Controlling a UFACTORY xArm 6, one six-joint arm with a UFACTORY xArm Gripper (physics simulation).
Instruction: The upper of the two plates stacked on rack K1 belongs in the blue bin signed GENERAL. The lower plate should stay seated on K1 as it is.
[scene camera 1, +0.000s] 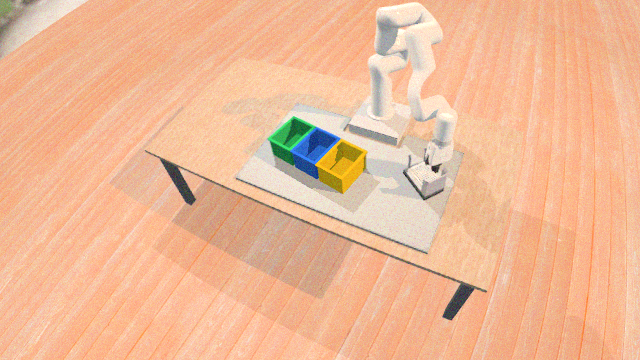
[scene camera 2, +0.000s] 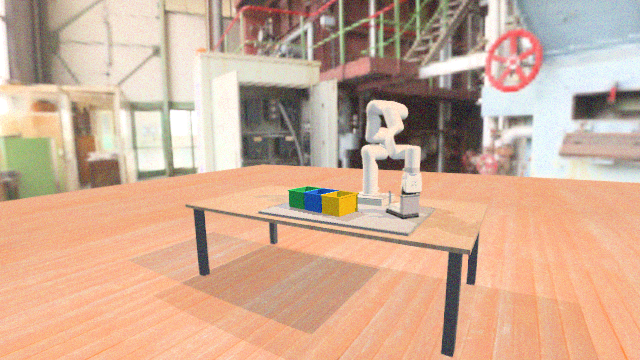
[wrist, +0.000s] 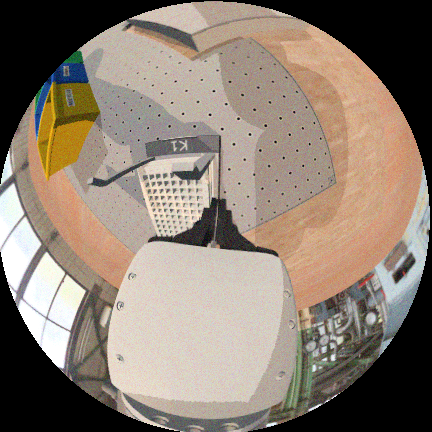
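Seen in the pictures: gripper, fingertip midpoint: (scene camera 1: 434, 170) (wrist: 217, 208); arm's base, origin of the base link: (scene camera 1: 380, 112) (scene camera 2: 370, 194).
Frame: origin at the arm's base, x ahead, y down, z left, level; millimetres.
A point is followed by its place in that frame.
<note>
Rack K1 (scene camera 1: 415, 186) (scene camera 2: 402, 215) {x 352, y 15, z 347 mm} (wrist: 160, 147) {x 252, y 10, z 245 mm} stands at the right of the grey board. A pale plate with a grid of wells (scene camera 1: 421, 172) {x 269, y -17, z 301 mm} (wrist: 175, 200) {x 266, y -19, z 308 mm} lies in it between upright guides. Stacked layers show at its side in the wrist view, but I cannot clearly separate the upper plate from the lower. My gripper (scene camera 1: 434, 168) {x 233, y -13, z 345 mm} (wrist: 217, 208) {x 233, y -13, z 345 mm} is shut and empty, fingers down, close by the plate's right edge in the wrist view. In scene view 2 its fingertips are hidden behind the rack's wall. The blue bin (scene camera 1: 306, 162) {x 446, y -44, z -118 mm} (scene camera 2: 313, 201) {x 446, y -24, z -123 mm} (wrist: 73, 73) stands in the middle of three bins.
The green bin (scene camera 1: 281, 151) {x 428, y -25, z -258 mm} (scene camera 2: 297, 199) {x 429, y -20, z -248 mm} and the yellow bin (scene camera 1: 342, 177) {x 466, y -68, z 56 mm} (scene camera 2: 340, 205) {x 456, y -24, z 54 mm} (wrist: 75, 142) {x 391, y 6, z 65 mm} adjoin the blue bin. They stand on the perforated board (scene camera 1: 400, 227) {x 508, y 32, z 318 mm} (wrist: 292, 145) {x 106, y 32, z 334 mm} on the wooden table (scene camera 1: 200, 130) {x 438, y 45, z -783 mm}. The arm's base (scene camera 1: 372, 133) {x 132, y 13, z 20 mm} stands behind. Upright guides rise from the rack.
</note>
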